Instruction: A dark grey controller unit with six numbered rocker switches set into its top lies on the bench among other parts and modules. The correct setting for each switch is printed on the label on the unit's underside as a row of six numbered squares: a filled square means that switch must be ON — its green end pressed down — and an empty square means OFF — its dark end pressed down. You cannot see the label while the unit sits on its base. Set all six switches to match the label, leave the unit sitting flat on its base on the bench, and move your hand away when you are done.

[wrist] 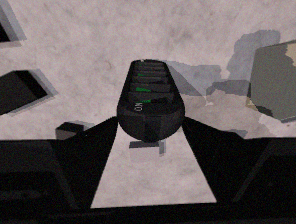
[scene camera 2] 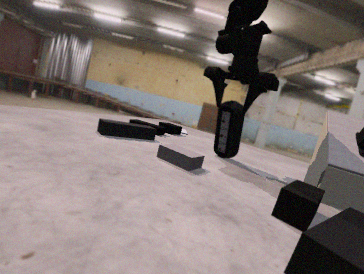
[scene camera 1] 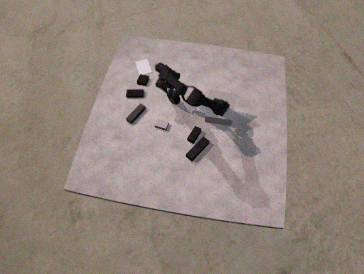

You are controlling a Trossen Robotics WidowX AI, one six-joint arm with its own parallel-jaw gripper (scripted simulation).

Scene:
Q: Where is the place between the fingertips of my gripper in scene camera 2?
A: At 230,110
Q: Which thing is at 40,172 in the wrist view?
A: My gripper.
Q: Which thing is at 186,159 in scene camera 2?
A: A grey slab.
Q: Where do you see a long bar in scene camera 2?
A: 107,127

